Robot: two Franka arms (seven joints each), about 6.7 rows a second.
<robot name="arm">
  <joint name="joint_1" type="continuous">
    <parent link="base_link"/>
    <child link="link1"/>
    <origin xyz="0 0 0.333"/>
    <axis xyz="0 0 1"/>
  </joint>
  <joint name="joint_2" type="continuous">
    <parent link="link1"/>
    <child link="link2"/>
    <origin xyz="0 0 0"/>
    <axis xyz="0 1 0"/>
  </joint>
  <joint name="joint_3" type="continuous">
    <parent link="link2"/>
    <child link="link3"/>
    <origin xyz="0 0 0.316"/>
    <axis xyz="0 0 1"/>
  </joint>
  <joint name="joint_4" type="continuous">
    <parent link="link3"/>
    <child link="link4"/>
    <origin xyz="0.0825 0 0"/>
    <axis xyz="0 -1 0"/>
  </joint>
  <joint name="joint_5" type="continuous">
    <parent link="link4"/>
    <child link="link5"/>
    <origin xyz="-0.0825 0 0.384"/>
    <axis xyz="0 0 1"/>
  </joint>
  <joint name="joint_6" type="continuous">
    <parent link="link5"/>
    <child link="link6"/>
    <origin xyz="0 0 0"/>
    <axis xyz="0 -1 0"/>
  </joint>
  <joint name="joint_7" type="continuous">
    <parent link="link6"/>
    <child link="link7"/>
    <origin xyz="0.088 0 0"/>
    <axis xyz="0 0 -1"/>
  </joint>
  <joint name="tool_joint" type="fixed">
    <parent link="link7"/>
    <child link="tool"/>
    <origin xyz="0 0 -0.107" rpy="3.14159 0 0"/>
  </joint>
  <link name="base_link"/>
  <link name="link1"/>
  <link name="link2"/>
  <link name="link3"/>
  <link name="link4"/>
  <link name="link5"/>
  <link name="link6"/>
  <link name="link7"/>
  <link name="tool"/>
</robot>
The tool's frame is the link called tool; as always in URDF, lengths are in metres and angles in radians. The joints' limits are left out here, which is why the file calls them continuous.
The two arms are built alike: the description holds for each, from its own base.
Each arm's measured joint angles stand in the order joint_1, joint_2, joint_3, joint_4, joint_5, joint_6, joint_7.
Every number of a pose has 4 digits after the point. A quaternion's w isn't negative.
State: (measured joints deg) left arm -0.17 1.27 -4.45 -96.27 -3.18 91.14 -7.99; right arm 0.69 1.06 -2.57 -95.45 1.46 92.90 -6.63
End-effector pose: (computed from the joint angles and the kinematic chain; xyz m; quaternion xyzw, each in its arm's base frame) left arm 0.5543 -0.0502 0.5626 0.9975 0.0314 -0.0586 0.0222; right arm 0.5601 -0.0156 0.5736 -0.9986 -0.0404 0.0305 0.0146
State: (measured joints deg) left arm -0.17 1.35 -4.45 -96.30 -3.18 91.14 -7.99; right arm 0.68 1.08 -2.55 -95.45 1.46 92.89 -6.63
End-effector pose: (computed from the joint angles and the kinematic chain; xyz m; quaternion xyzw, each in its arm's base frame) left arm 0.5545 -0.0502 0.5615 0.9975 0.0314 -0.0595 0.0222; right arm 0.5602 -0.0155 0.5734 -0.9986 -0.0404 0.0308 0.0146
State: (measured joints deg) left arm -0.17 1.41 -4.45 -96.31 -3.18 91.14 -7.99; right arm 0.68 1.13 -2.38 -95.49 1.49 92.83 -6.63
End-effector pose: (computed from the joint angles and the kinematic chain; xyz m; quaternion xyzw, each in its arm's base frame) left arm 0.5548 -0.0502 0.5609 0.9974 0.0314 -0.0601 0.0221; right arm 0.5602 -0.0138 0.5725 -0.9985 -0.0419 0.0321 0.0149
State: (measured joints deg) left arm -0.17 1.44 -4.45 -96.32 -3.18 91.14 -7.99; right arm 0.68 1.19 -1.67 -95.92 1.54 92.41 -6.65
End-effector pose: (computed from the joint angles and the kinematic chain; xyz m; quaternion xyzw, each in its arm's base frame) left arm 0.5549 -0.0502 0.5605 0.9974 0.0315 -0.0605 0.0221; right arm 0.5592 -0.0067 0.5677 -0.9979 -0.0482 0.0400 0.0158
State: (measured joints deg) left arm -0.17 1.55 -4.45 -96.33 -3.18 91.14 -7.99; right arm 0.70 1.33 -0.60 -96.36 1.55 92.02 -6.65
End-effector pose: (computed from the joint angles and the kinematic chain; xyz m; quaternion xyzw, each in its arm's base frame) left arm 0.5553 -0.0502 0.5594 0.9974 0.0315 -0.0615 0.0221; right arm 0.5584 0.0038 0.5622 -0.9970 -0.0576 0.0486 0.0162
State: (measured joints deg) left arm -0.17 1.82 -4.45 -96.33 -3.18 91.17 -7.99; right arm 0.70 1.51 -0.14 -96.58 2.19 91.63 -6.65
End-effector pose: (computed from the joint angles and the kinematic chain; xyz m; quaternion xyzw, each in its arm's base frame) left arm 0.5564 -0.0502 0.5568 0.9972 0.0315 -0.0636 0.0220; right arm 0.5579 0.0095 0.5582 -0.9964 -0.0611 0.0552 0.0220
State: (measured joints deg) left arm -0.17 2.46 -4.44 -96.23 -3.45 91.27 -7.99; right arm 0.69 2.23 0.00 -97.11 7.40 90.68 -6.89
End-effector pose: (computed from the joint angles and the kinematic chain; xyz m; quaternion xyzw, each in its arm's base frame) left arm 0.5592 -0.0507 0.5515 0.9969 0.0320 -0.0677 0.0244; right arm 0.5579 0.0204 0.5465 -0.9933 -0.0602 0.0718 0.0683
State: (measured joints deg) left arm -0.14 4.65 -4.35 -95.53 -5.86 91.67 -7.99; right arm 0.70 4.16 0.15 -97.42 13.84 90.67 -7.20
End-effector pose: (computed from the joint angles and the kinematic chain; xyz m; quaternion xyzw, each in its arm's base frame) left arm 0.5692 -0.0540 0.5365 0.9952 0.0356 -0.0794 0.0456; right arm 0.5643 0.0337 0.5272 -0.9867 -0.0565 0.0876 0.1249
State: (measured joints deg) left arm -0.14 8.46 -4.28 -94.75 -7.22 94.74 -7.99; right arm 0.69 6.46 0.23 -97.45 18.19 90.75 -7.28
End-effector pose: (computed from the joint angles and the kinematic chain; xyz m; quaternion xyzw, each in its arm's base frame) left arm 0.5896 -0.0557 0.5083 0.9942 0.0408 -0.0804 0.0593; right arm 0.5721 0.0421 0.5064 -0.9798 -0.0500 0.1043 0.1630
